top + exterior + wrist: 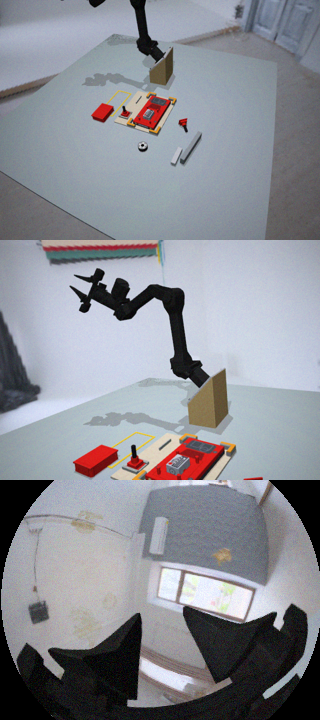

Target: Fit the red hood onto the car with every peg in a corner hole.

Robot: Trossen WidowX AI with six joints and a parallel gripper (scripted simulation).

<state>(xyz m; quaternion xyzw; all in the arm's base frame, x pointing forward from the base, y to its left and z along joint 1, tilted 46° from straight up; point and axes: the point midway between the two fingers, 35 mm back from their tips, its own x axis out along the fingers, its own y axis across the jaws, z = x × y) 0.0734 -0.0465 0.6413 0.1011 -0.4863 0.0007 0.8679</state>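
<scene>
The red hood lies 55 cm below my gripper tip, 32 cm to the left of it and 31 cm ahead of it. The rest, counted from my gripper tip: grey engine block (56 cm to the left, 54 cm below, 29 cm ahead); black-and-white wheel (59 cm to the left, 55 cm below, 45 cm ahead).
</scene>
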